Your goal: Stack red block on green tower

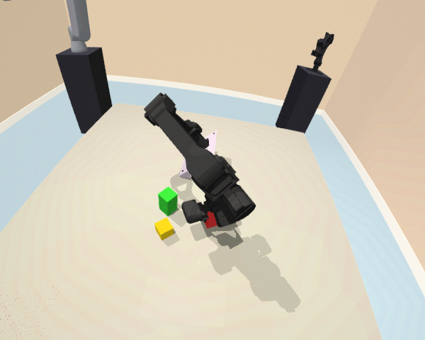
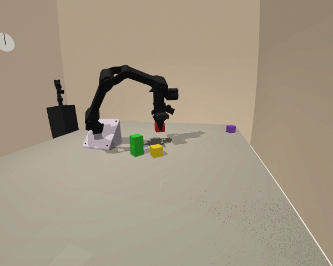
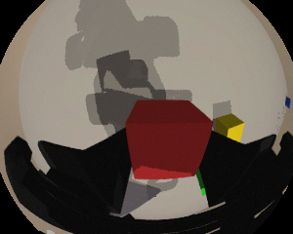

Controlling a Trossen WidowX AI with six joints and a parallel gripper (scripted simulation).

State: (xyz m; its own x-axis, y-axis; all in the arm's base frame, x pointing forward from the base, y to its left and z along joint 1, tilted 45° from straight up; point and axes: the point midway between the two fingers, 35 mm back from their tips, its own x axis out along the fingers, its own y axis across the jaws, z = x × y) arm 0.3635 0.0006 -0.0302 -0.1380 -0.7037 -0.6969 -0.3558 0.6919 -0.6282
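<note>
Now: the yellow block 1 cm ahead of my gripper tip, 15 cm to the right of it and 6 cm below it. From my gripper tip the other things lie so: red block (2 cm above); purple block (46 cm ahead, 27 cm to the left, 6 cm below).
</note>
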